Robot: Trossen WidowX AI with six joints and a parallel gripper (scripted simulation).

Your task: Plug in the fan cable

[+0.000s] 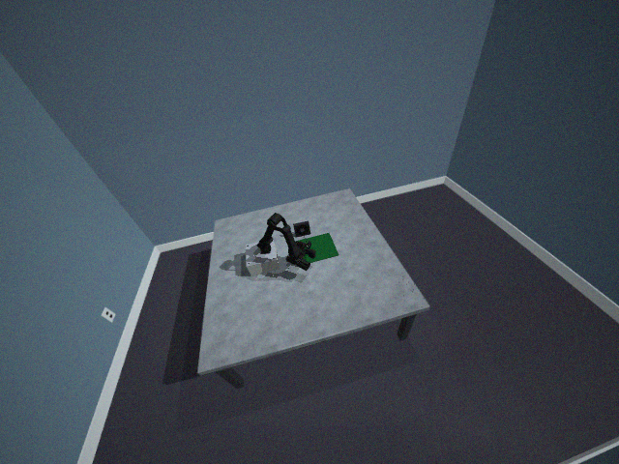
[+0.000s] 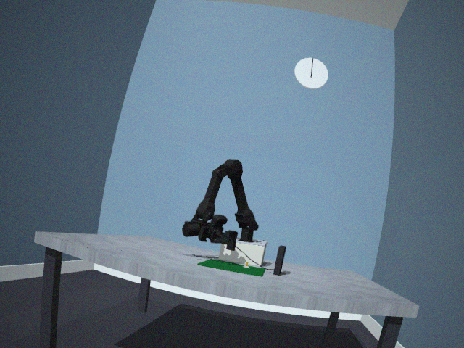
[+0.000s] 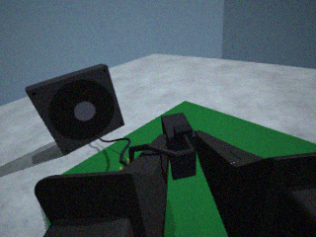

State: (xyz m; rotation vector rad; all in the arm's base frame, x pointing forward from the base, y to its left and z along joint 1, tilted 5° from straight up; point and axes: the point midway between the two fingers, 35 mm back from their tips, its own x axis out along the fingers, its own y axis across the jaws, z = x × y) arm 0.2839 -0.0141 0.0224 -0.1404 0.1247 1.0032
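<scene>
The board is 11 cm below my gripper tip, 4 cm to the left of it and 3 cm ahead of it. The rest, counted from my gripper tip: black fan plug: 1 cm to the left, 1 cm below; then square black fan: 20 cm to the left, 5 cm behind, 4 cm below.
</scene>
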